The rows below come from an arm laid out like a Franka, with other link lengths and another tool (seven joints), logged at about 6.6 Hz.
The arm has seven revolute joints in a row. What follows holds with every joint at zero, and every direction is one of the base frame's. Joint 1 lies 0.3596 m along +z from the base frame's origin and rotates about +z. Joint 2 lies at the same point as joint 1 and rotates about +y. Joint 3 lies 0.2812 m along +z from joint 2 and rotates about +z. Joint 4 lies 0.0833 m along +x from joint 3 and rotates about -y. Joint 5 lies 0.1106 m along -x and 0.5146 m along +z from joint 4 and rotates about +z. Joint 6 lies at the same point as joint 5 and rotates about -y. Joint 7 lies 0.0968 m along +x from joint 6 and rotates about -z. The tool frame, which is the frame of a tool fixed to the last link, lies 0.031 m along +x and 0.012 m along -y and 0.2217 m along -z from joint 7; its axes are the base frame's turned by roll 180, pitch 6.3 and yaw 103.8 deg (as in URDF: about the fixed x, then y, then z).
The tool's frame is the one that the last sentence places.
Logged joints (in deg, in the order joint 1, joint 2, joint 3, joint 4, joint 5, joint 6, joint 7), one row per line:
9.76, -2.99, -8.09, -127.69, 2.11, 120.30, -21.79
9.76, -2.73, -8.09, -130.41, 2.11, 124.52, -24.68
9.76, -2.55, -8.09, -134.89, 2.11, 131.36, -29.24
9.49, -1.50, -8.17, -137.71, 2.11, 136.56, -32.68
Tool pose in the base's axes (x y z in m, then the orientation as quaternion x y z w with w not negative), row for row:
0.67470, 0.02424, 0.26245, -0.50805, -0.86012, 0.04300, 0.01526
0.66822, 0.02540, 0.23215, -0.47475, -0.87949, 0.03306, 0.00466
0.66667, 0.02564, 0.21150, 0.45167, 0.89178, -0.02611, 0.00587
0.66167, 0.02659, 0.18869, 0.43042, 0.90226, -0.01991, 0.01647
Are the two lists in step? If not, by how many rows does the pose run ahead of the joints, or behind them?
The pose runs 2 rows behind the joints: the pose in row i belongs to the joints in row i - 2.
